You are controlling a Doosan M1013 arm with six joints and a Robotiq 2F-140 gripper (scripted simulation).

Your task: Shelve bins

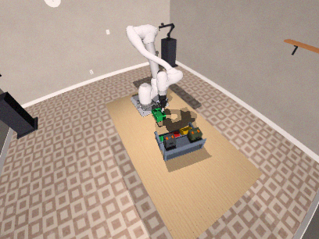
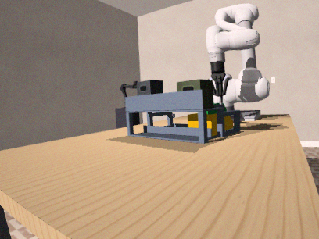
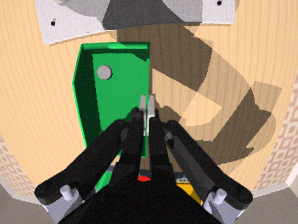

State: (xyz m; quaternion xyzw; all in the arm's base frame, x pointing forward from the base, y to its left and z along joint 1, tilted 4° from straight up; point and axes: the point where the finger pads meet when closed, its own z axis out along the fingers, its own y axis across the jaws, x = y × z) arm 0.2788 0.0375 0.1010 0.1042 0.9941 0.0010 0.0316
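The green bin lies 1 cm behind my hand, 5 cm to the right of it and 4 cm below it. Also, from my hand: dark box: 38 cm ahead, 22 cm to the right, 5 cm above; yellow bin: 36 cm ahead, 3 cm to the left, 7 cm below.
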